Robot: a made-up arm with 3 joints. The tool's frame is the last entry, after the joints.
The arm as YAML. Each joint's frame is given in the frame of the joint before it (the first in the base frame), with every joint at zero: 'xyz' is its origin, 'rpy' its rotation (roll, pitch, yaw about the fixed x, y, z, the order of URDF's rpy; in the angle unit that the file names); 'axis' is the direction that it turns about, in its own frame. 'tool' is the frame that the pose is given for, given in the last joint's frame.
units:
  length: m
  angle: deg
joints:
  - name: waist
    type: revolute
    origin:
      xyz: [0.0, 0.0, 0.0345]
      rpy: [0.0, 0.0, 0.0]
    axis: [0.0, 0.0, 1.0]
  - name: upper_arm
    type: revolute
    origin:
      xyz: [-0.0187, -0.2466, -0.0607]
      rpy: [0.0, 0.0, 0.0]
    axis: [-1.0, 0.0, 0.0]
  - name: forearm
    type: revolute
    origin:
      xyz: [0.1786, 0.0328, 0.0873]
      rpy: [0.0, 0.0, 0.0]
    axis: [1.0, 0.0, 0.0]
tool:
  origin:
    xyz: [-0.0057, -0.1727, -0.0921]
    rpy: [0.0, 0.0, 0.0]
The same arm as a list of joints. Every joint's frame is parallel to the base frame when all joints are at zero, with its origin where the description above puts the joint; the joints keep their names.
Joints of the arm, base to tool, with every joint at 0 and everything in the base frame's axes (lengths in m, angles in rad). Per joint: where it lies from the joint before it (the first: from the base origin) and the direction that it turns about. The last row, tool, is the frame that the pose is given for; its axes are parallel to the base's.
waist: origin 0 0 0.0345 axis 0 0 1
upper_arm: origin -0.0187 -0.2466 -0.0607 axis -1 0 0
forearm: origin 0.1786 0.0328 0.0873 axis 1 0 0
tool: origin -0.0057 -0.1727 -0.0921

